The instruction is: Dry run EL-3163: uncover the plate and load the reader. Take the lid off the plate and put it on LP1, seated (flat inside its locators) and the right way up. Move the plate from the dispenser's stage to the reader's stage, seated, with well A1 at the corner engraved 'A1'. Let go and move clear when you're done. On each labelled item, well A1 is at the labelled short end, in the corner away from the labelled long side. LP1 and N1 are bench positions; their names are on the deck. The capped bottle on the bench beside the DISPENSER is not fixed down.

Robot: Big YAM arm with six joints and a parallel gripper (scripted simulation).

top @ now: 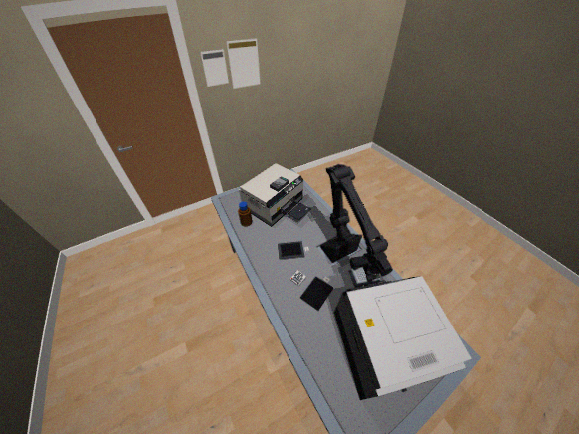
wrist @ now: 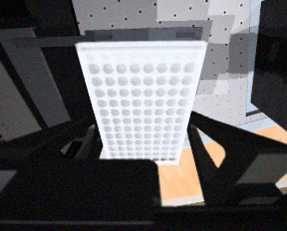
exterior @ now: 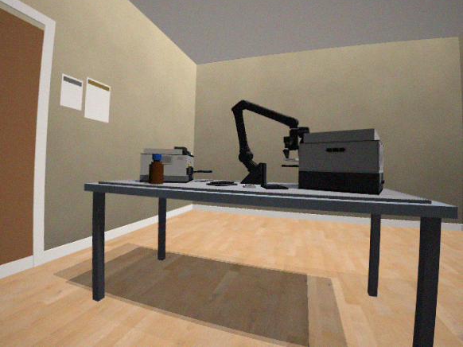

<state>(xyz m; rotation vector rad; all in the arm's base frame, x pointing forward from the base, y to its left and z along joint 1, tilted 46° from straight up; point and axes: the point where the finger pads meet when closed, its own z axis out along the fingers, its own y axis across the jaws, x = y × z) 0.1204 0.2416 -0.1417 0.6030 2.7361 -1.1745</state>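
The well plate lies right at my hand. Round my hand: bench position N1: 22 cm ahead, 10 cm to the right, 17 cm below; then grey-blue LP1 pad: 19 cm ahead, 43 cm to the right, 17 cm below; then dark see-through lid: 19 cm ahead, 43 cm to the right, 16 cm below.
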